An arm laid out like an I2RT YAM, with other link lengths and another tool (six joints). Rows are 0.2 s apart.
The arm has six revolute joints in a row. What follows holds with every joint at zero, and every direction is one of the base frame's. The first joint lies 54.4 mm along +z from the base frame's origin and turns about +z. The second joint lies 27 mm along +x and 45.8 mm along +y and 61.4 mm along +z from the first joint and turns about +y. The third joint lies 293 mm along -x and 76.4 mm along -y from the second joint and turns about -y. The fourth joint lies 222.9 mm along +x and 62.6 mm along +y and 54.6 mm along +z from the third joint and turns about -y. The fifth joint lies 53.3 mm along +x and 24.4 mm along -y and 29.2 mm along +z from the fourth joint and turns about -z. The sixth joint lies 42.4 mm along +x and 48.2 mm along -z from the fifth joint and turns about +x. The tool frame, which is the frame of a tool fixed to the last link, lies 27 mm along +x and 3 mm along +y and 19 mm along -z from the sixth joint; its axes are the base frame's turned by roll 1.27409, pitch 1.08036 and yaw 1.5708 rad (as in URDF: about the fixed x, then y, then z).
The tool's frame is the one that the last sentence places.
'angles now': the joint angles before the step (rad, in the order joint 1, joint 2, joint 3, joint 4, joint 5, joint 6). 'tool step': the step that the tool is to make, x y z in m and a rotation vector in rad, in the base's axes. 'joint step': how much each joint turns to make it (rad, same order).
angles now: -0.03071 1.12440 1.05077 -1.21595 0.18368 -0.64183
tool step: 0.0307 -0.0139 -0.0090 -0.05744 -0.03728 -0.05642
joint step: -0.05856 0.09106 -0.00002 0.13567 0.05194 -0.01890
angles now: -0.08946 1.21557 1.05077 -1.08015 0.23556 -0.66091
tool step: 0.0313 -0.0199 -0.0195 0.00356 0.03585 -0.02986
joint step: -0.08953 0.13265 -0.00023 0.11006 -0.01725 -0.05862
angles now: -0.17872 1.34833 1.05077 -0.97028 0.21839 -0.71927
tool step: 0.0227 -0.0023 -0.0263 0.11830 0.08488 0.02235
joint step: -0.02378 0.13464 -0.00010 0.03214 -0.10836 -0.01997
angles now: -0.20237 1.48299 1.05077 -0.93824 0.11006 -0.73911
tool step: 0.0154 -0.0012 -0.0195 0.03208 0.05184 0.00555
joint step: 0.00201 0.09418 -0.00026 0.03721 -0.02136 0.00011
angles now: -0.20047 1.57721 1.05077 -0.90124 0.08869 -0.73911
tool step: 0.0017 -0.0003 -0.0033 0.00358 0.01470 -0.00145
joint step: -0.00002 0.01607 0.00013 0.00069 -0.00038 0.00150
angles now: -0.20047 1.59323 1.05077 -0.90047 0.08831 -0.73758
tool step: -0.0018 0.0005 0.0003 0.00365 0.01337 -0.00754
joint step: 0.00004 0.00006 0.00018 -0.01463 0.00000 0.00766
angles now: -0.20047 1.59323 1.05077 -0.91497 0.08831 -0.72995
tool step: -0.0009 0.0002 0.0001 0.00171 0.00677 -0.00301
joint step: -0.00013 0.00009 -0.00013 -0.00701 -0.00001 0.00291
